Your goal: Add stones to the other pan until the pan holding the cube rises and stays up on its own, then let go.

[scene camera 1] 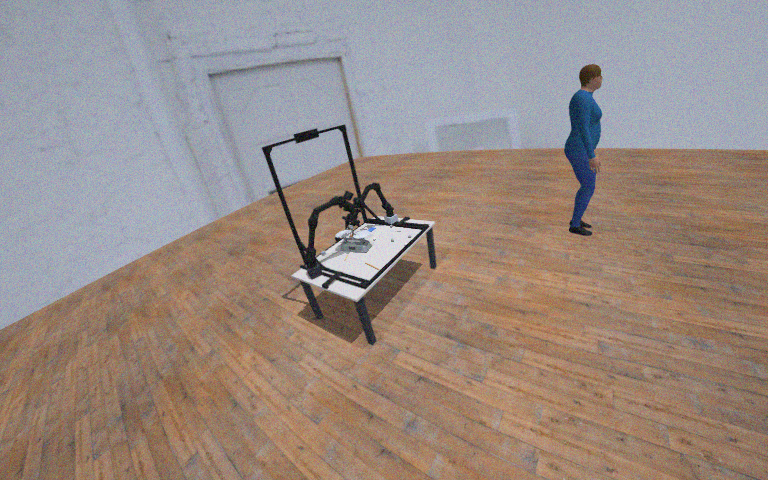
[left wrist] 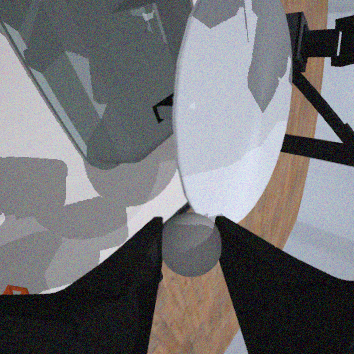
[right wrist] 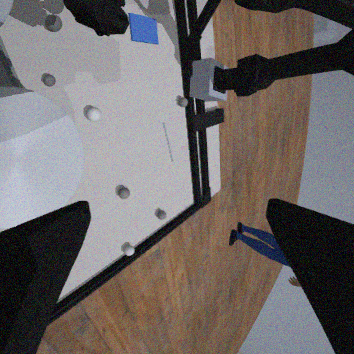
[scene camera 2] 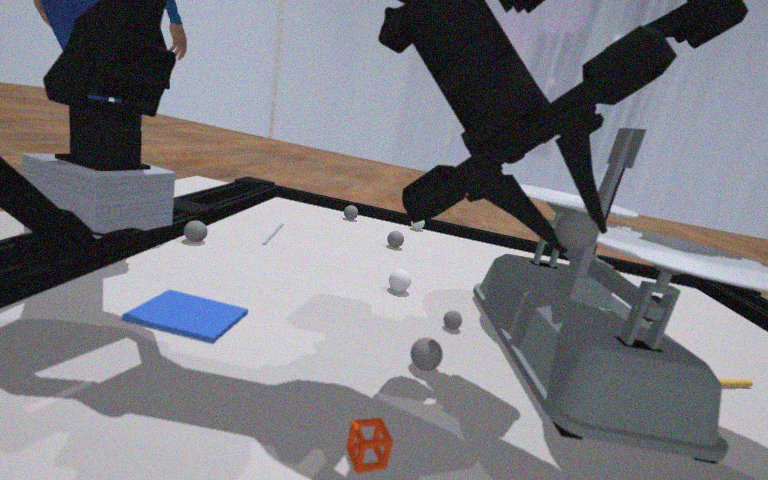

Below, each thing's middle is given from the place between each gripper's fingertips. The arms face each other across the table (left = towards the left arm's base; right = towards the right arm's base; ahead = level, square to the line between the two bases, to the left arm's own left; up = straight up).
The grey balance scale (left wrist: 109, 79) is 13 cm ahead of my left hand, 5 cm to the right of it and 3 cm below it. From my left hand the other things lie so: blue flat pad (scene camera 2: 176, 312) 30 cm to the left, 14 cm below; orange wire-frame cube (scene camera 2: 362, 444) 14 cm below, 11 cm to the left, 10 cm behind.
The grey balance scale is 230 mm below my right hand, 100 mm behind it and 60 mm to the right of it. From my right hand the other things lie so: blue flat pad 340 mm below, 280 mm to the left, 230 mm behind; orange wire-frame cube 330 mm below, 330 mm behind, 90 mm to the left.
